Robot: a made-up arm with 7 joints.
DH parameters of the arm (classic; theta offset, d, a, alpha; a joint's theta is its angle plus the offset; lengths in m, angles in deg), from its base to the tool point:
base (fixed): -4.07 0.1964 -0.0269 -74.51
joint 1: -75.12 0.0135 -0.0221 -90
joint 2: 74 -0.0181 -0.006 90
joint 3: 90 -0.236 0.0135 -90
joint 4: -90 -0.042 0.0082 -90
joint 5: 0 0.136 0.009 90
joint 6: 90 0.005 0.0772 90
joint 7: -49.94 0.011 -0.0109 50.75
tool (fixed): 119.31 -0.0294 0 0
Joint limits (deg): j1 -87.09..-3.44 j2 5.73..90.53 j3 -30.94..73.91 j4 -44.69..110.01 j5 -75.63..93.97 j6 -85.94..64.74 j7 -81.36..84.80
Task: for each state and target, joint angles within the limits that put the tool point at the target. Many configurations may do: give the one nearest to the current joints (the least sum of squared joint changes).
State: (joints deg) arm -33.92 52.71 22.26 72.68 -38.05 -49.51 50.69
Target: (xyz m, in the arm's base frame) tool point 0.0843 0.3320 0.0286
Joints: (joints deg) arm -9.92 50.57 27.09 50.98 -36.45 -71.82 52.85
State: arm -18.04 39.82 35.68 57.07 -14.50 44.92 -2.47
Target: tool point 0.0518 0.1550 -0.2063
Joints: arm -17.77 19.55 32.26 54.62 -15.64 63.99 2.29
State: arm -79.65 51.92 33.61 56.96 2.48 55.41 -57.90
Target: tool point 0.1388 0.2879 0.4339
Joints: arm -87.09 80.68 28.85 15.36 0.74 30.36 -59.65
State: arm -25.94 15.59 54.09 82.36 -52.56 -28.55 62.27
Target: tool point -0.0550 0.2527 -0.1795
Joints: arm -7.57 26.41 56.49 81.72 -52.64 -32.32 62.50
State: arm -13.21 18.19 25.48 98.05 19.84 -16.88 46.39
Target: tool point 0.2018 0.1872 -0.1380
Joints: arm -30.35 24.11 25.13 70.58 20.57 -27.63 51.34
